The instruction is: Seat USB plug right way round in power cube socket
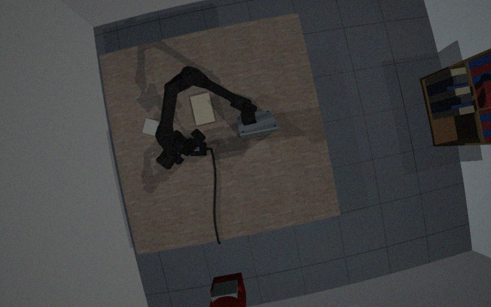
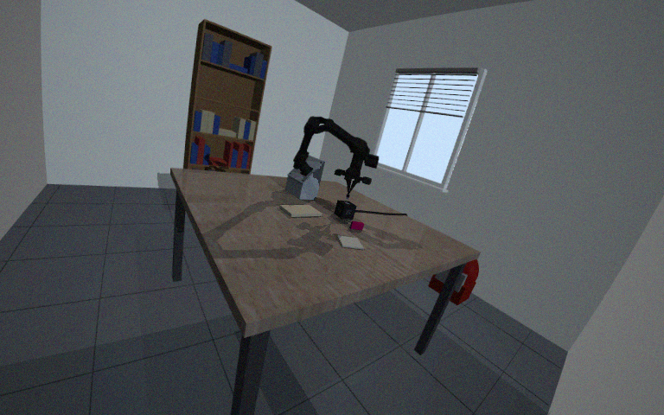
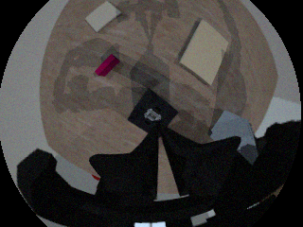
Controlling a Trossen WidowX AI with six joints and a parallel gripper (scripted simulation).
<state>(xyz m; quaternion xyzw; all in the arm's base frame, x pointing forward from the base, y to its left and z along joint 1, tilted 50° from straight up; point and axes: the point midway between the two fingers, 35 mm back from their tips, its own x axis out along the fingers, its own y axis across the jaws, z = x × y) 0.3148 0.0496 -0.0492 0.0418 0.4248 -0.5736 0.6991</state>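
My gripper tip is 2 cm above the pale USB plug. Also, from my gripper tip: magenta block 16 cm ahead, 12 cm below, 4 cm to the right; then pale book 23 cm to the right, 13 cm below, 6 cm behind.
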